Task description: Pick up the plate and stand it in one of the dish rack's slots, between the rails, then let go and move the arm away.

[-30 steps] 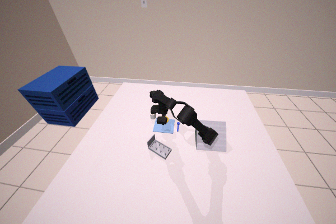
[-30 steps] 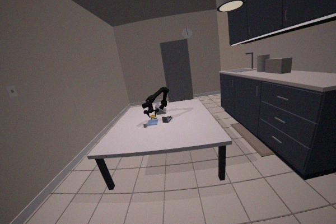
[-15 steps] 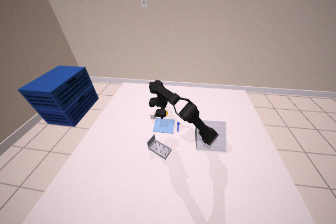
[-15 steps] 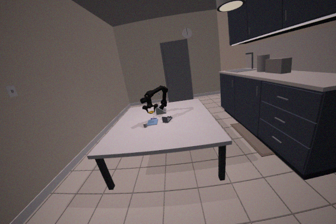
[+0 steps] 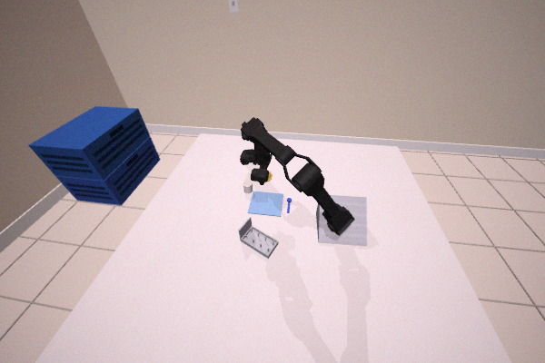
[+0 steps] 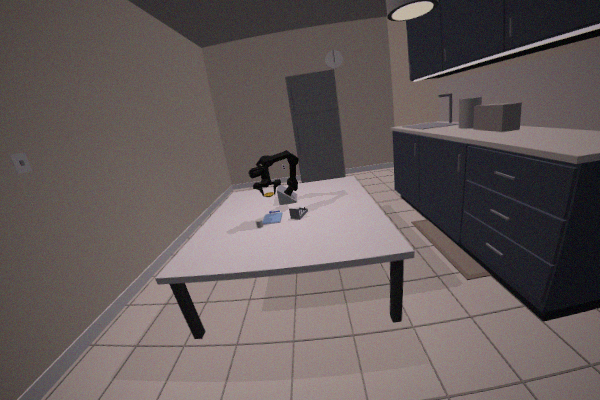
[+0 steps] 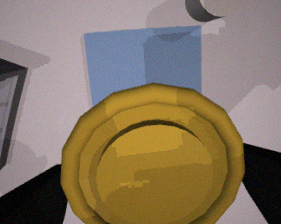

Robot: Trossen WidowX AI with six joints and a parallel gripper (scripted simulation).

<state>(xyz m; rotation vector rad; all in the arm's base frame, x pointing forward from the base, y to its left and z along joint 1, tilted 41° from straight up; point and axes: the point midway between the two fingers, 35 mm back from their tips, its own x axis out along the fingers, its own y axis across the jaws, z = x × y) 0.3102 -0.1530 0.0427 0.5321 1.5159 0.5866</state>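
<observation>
My gripper tip is 1 cm past the grey dish rack, 19 cm to the right of it and 15 cm above it. Also, from my gripper tip: yellow plate 1 cm above; then blue mat 1 cm behind, 1 cm to the right, 17 cm below; then cup 10 cm ahead, 8 cm to the right, 15 cm below.
</observation>
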